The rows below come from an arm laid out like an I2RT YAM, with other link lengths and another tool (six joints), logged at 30 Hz.
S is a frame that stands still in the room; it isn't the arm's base.
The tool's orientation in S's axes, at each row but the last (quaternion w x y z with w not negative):
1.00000 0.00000 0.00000 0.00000
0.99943 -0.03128 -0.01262 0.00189
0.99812 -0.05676 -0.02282 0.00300
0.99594 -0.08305 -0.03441 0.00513
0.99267 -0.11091 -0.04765 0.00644
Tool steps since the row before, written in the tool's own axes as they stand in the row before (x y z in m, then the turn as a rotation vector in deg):
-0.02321 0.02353 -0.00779 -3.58 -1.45 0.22
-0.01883 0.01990 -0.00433 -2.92 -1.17 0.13
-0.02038 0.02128 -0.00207 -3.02 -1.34 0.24
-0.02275 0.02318 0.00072 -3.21 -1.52 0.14
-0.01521 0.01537 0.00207 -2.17 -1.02 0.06
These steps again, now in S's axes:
-0.02321 0.02353 -0.00779 -3.58 -1.45 0.22
-0.01877 0.01950 -0.00604 -2.92 -1.17 0.13
-0.02034 0.02073 -0.00539 -3.02 -1.33 0.25
-0.02285 0.02262 -0.00467 -3.21 -1.53 0.17
-0.01537 0.01509 -0.00280 -2.16 -1.03 0.08

